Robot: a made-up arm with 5 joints. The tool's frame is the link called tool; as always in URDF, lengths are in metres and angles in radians. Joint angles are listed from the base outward. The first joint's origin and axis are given. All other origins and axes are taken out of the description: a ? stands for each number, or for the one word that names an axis. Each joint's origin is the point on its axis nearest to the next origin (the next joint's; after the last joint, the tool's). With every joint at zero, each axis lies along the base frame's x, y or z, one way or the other. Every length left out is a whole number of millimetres.
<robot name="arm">
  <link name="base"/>
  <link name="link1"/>
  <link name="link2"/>
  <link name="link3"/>
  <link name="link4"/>
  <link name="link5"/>
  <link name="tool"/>
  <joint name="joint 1" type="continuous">
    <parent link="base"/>
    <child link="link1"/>
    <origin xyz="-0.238 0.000 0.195" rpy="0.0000 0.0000 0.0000"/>
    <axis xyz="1 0 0"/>
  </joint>
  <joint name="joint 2" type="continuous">
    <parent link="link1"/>
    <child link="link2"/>
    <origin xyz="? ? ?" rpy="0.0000 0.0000 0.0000"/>
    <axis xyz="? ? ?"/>
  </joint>
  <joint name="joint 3" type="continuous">
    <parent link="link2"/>
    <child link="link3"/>
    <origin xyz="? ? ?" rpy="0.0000 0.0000 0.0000"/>
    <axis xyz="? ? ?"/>
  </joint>
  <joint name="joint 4" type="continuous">
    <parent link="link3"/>
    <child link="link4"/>
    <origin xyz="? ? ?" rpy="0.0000 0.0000 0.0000"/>
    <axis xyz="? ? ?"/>
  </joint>
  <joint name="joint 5" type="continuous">
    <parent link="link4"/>
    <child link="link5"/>
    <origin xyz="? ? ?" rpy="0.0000 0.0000 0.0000"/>
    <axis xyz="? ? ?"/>
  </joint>
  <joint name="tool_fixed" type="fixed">
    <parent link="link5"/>
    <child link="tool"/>
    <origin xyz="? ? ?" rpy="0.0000 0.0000 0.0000"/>
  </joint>
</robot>
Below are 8 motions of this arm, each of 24 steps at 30 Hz.
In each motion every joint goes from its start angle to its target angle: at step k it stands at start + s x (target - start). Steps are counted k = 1, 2, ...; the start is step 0. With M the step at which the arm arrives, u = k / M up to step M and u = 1 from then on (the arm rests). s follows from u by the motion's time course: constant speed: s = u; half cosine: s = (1 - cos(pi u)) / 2; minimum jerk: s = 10 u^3 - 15 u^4 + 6 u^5.
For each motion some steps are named. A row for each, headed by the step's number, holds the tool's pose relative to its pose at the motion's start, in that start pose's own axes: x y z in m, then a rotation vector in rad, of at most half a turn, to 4 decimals.
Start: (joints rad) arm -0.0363 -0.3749 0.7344 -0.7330 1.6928
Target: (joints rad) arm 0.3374 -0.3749 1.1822 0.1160 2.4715
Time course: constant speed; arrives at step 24
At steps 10, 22, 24:
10: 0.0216 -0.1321 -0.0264 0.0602 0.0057 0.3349
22: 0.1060 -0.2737 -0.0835 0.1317 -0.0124 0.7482
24: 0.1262 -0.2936 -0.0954 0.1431 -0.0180 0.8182

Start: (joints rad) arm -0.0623 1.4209 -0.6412 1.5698 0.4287
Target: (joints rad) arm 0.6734 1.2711 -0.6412 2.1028 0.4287
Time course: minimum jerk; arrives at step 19
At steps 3, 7, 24:
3: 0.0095 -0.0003 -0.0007 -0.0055 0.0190 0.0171
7: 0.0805 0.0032 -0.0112 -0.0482 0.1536 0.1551
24: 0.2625 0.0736 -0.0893 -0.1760 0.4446 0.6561

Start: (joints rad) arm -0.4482 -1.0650 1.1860 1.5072 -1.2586
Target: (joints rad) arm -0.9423 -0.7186 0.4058 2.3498 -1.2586
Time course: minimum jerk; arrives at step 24
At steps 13, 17, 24:
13: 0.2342 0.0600 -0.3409 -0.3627 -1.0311 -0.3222
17: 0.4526 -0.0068 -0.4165 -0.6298 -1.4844 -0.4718
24: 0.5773 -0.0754 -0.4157 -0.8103 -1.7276 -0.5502

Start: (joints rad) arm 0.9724 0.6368 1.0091 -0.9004 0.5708
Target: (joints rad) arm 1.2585 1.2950 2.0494 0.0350 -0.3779
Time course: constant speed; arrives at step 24
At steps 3, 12, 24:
3: 0.0218 0.0368 0.0009 0.0390 -0.0142 -0.0336
12: 0.0787 0.1480 0.0197 0.1497 -0.0299 -0.1295
24: 0.1379 0.3000 0.0673 0.2630 0.0019 -0.2462

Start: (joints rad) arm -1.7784 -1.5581 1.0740 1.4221 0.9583
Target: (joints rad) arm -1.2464 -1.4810 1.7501 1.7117 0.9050
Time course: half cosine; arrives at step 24
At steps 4, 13, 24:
4: 0.0067 0.0000 -0.0068 0.0017 -0.0312 0.0284
13: 0.0733 0.0056 -0.0587 0.0416 -0.2503 0.2524
24: 0.1515 0.0276 -0.1011 0.1146 -0.4175 0.4646

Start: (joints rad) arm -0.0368 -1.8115 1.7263 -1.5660 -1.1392
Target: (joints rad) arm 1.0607 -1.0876 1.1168 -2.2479 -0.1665
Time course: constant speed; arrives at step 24
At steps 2, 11, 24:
2: 0.0493 -0.0060 -0.0255 -0.0468 0.0092 -0.0166
11: 0.2600 -0.1155 -0.0984 -0.1885 0.1377 -0.1071
24: 0.4067 -0.4528 -0.1295 -0.0988 0.4352 -0.2584

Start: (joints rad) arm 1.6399 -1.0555 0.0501 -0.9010 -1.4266
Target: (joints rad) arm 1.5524 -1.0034 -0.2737 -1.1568 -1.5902
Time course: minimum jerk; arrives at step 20
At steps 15, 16, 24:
15: -0.0093 0.0607 -0.0250 0.0746 -0.1068 -0.1501
16: -0.0092 0.0638 -0.0262 0.0788 -0.1120 -0.1578
24: -0.0090 0.0679 -0.0276 0.0841 -0.1187 -0.1676

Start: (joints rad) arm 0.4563 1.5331 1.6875 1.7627 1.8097
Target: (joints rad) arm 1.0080 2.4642 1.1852 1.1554 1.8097
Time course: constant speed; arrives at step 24
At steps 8, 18, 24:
8: -0.0782 0.1362 0.1703 -0.2930 0.0580 -0.2009
18: -0.0807 0.3709 0.3525 -0.6408 0.2125 -0.4260
24: -0.0206 0.5193 0.4359 -0.8342 0.3493 -0.5397

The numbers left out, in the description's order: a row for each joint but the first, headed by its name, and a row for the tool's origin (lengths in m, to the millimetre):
joint 2: xyz 0.000 0.138 -0.024, axis 0 -1 0
joint 3: xyz 0.516 0.000 -0.120, axis 1 0 0
joint 4: xyz 0.000 0.013 0.097, axis -1 0 0
joint 5: xyz 0.000 0.017 0.151, axis 0 0 1
tool: xyz -0.386 0.020 0.000

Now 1 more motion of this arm.
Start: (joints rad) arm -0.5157 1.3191 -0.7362 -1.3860 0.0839
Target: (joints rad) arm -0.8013 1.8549 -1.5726 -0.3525 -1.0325
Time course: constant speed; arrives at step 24
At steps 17, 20, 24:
17: 0.0619 0.2634 -0.4092 -1.1354 -0.8000 -0.4476
20: 0.1247 0.2327 -0.4768 -1.2407 -1.0676 -0.5175
24: 0.2352 0.1787 -0.5193 -1.3184 -1.4638 -0.5955

